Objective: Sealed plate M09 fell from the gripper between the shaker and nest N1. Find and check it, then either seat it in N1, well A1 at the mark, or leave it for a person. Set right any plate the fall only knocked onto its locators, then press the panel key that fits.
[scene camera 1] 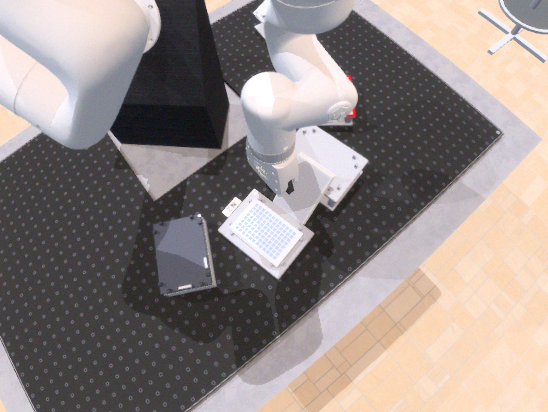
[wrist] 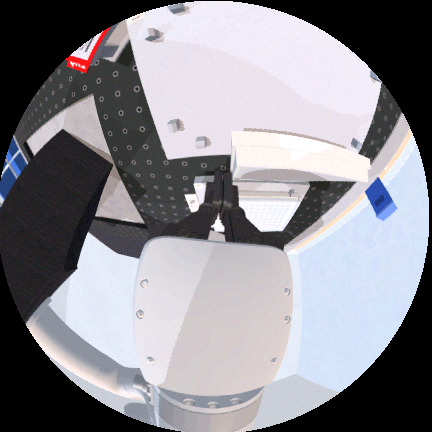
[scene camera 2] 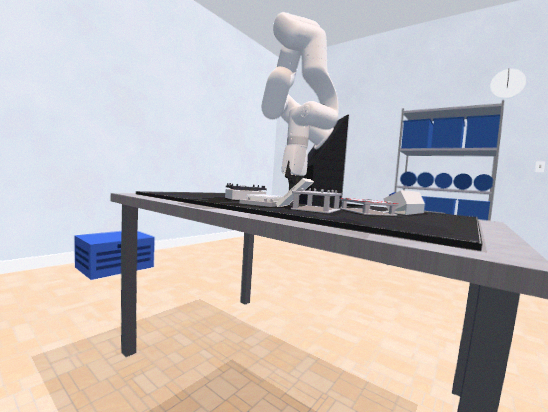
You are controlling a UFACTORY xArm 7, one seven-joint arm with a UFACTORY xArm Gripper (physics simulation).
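Pixels of known places: gripper, fingertip midpoint: (scene camera 1: 274,186) (wrist: 220,180); arm's base, origin of the base link: (scene camera 2: 324,138).
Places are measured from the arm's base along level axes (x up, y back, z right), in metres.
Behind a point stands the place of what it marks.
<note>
A pale plate (scene camera 1: 309,187) {x -0.231, y -0.389, z 0.041 m} (scene camera 2: 298,191) (wrist: 300,162) {x -0.201, y -0.370, z 0.003 m} leans steeply between the two nests, its high edge toward nest N1 (scene camera 1: 335,147) {x -0.240, y -0.395, z -0.072 m} (scene camera 2: 325,193) {x -0.241, y -0.467, z -0.063 m} (wrist: 250,75) {x -0.240, y -0.359, z -0.032 m}, a raised white deck on posts with small locators. Its low edge is by nest N2 (scene camera 1: 307,235) {x -0.283, y -0.428, z 0.117 m}. Its label M09 and its seal are not readable. A plate with pale blue wells (scene camera 1: 267,232) {x -0.266, y -0.355, z 0.155 m} (wrist: 267,212) {x -0.266, y -0.372, z 0.140 m} lies on N2 among the locators. My gripper (scene camera 1: 290,187) (wrist: 220,180) {x -0.259, y -0.320, z 0.062 m} is shut and empty, fingers pointing down beside the leaning plate's edge. The dark-topped shaker (scene camera 1: 181,255) {x -0.243, y -0.235, z 0.282 m} (scene camera 2: 245,192) {x -0.265, y -0.280, z 0.259 m} stands past N2.
A red-edged tray (scene camera 1: 351,113) {x -0.258, y -0.387, z -0.183 m} (wrist: 77,65) stands beyond N1, partly hidden by the arm in scene camera 1. The white panel (scene camera 2: 407,202) {x -0.255, y -0.241, z -0.333 m} stands farther along; its keys are not visible. A tall black pedestal (scene camera 1: 172,120) {x -0.196, y -0.069, z 0.054 m} (wrist: 50,210) {x -0.193, y -0.129, z -0.023 m} rises near the nests.
</note>
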